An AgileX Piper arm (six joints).
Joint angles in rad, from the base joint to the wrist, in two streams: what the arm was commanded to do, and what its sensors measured. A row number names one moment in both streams.
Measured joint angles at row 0:
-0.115, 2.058, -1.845, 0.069, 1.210, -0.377
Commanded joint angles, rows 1 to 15:
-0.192, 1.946, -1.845, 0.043, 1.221, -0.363
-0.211, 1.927, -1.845, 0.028, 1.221, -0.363
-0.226, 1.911, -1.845, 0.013, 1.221, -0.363
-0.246, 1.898, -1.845, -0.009, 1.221, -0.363
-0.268, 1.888, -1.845, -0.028, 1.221, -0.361
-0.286, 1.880, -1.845, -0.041, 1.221, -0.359
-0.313, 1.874, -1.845, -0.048, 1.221, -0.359
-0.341, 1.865, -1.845, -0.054, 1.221, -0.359
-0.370, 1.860, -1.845, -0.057, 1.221, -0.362
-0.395, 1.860, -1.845, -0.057, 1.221, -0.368
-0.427, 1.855, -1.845, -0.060, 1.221, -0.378
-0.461, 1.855, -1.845, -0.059, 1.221, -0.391
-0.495, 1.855, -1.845, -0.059, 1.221, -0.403
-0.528, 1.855, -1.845, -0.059, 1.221, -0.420
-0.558, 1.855, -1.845, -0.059, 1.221, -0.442
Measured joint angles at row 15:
-0.446, 1.868, -1.845, -0.046, 1.213, -0.383
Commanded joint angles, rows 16 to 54:
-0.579, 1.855, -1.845, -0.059, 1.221, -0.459
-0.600, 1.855, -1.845, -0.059, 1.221, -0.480
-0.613, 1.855, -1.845, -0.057, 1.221, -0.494
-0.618, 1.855, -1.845, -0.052, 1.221, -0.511
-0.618, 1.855, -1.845, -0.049, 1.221, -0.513
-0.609, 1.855, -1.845, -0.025, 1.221, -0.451
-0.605, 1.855, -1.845, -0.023, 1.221, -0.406
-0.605, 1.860, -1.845, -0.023, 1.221, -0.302
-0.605, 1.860, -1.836, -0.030, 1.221, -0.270
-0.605, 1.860, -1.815, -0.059, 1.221, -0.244
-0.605, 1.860, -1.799, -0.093, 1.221, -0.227
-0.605, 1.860, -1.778, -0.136, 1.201, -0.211
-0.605, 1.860, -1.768, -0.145, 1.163, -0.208
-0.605, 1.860, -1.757, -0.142, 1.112, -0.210
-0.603, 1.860, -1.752, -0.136, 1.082, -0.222
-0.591, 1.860, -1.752, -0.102, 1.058, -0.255
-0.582, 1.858, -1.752, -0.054, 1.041, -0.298
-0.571, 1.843, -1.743, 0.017, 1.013, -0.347
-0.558, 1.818, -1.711, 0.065, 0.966, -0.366
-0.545, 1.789, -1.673, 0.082, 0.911, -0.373
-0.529, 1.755, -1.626, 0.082, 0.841, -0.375
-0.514, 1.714, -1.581, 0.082, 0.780, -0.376
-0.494, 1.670, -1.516, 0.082, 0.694, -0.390
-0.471, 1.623, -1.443, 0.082, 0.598, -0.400
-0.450, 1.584, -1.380, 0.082, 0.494, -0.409
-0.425, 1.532, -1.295, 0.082, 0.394, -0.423
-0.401, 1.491, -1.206, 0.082, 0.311, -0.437
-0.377, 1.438, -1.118, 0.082, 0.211, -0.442
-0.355, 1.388, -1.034, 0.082, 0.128, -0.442
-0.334, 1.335, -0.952, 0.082, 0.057, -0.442
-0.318, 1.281, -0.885, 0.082, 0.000, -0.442
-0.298, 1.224, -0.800, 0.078, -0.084, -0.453
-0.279, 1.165, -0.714, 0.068, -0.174, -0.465
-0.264, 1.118, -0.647, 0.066, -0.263, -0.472
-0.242, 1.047, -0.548, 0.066, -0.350, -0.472
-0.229, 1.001, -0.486, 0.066, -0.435, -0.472
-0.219, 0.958, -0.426, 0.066, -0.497, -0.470
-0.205, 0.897, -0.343, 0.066, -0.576, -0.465
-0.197, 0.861, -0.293, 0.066, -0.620, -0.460
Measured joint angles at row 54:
-0.234, 1.032, -0.501, 0.072, -0.350, -0.461
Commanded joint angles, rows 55 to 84:
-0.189, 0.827, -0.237, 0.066, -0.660, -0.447
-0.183, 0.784, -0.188, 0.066, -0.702, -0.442
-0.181, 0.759, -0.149, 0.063, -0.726, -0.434
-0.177, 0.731, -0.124, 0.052, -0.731, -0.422
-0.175, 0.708, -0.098, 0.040, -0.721, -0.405
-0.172, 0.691, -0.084, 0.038, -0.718, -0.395
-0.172, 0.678, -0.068, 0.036, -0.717, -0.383
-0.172, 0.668, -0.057, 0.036, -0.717, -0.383
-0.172, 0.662, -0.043, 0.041, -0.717, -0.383
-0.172, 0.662, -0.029, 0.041, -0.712, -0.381
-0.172, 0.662, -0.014, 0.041, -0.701, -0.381
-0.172, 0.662, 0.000, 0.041, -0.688, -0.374
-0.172, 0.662, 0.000, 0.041, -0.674, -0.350
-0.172, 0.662, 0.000, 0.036, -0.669, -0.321
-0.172, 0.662, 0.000, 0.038, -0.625, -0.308
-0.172, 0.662, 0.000, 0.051, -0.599, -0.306
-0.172, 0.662, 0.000, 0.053, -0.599, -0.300
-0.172, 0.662, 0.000, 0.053, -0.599, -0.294
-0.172, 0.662, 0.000, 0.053, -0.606, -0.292
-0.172, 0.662, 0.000, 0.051, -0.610, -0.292
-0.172, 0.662, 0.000, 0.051, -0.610, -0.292
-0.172, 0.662, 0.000, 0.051, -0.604, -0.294
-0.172, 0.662, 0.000, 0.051, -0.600, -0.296
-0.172, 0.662, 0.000, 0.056, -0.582, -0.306
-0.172, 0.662, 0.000, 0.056, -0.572, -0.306
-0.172, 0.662, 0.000, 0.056, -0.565, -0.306
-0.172, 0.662, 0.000, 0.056, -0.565, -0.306
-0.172, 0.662, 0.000, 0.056, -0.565, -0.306
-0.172, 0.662, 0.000, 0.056, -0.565, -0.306
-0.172, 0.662, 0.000, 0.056, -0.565, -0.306
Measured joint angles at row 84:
-0.175, 0.668, -0.003, 0.060, -0.574, -0.299
